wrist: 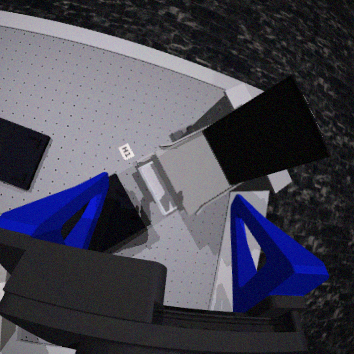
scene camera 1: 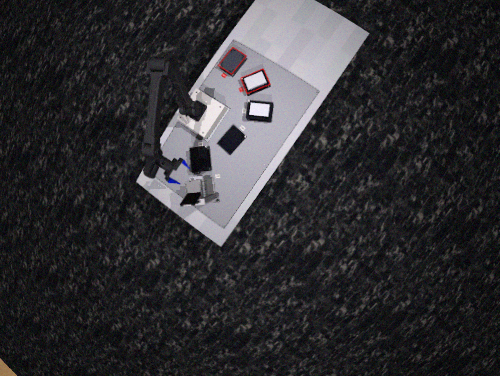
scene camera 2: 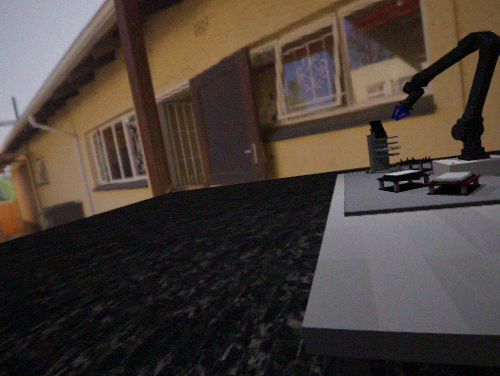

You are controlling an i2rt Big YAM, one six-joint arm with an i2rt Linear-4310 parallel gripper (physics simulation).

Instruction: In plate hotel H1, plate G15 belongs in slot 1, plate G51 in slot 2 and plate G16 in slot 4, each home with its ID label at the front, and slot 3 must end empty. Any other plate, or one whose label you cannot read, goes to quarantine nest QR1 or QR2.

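Seen in the pictures: gripper, fingertip midpoint: (wrist: 171,189) (scene camera 1: 185,176) (scene camera 2: 394,119); arm's base, origin of the base link: (scene camera 1: 197,111) (scene camera 2: 473,158).
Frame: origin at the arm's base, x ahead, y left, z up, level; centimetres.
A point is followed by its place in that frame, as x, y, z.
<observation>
My gripper (scene camera 1: 179,172) @[24.8, -34.3, 25.3] (scene camera 2: 400,112) @[24.8, -34.3, 25.3] (wrist: 171,189) @[24.8, -34.3, 25.3] is open and empty, raised above the table beside hotel H1. Plate hotel H1 (scene camera 2: 379,154) @[33.6, -44.6, 5.0] (wrist: 192,170) @[28.4, -39.3, 14.6] is a grey rack with shelves jutting out; a tilted black panel (scene camera 1: 190,199) @[33.0, -44.4, 22.3] (scene camera 2: 377,129) @[33.2, -43.7, 21.0] (wrist: 267,130) @[33.0, -44.5, 22.4] stands at its top. In the wrist view, a pale bar-like piece (wrist: 155,187) @[25.6, -35.7, 9.0] shows at its front; whether it is a plate is unclear. One white-topped plate (scene camera 1: 260,110) @[35.6, 20.8, 0.3] rests on a black nest, another (scene camera 1: 255,80) @[21.9, 36.3, -0.7] on a red-edged nest. Plate ID labels and slot contents are unreadable.
A red-edged nest (scene camera 1: 233,61) @[1.4, 41.0, -2.1] with a dark top lies at the far end. Two black nests (scene camera 1: 231,139) @[28.5, -4.2, -4.9] (scene camera 1: 201,158) @[19.1, -25.0, -0.1] lie between it and the hotel. The H1 tag (scene camera 1: 217,176) @[33.3, -30.2, -6.0] (wrist: 126,151) @[33.3, -30.1, -6.1] lies beside the hotel. The arm's white base plate (scene camera 1: 215,117) @[12.9, 2.4, 0.1] is at the table's side.
</observation>
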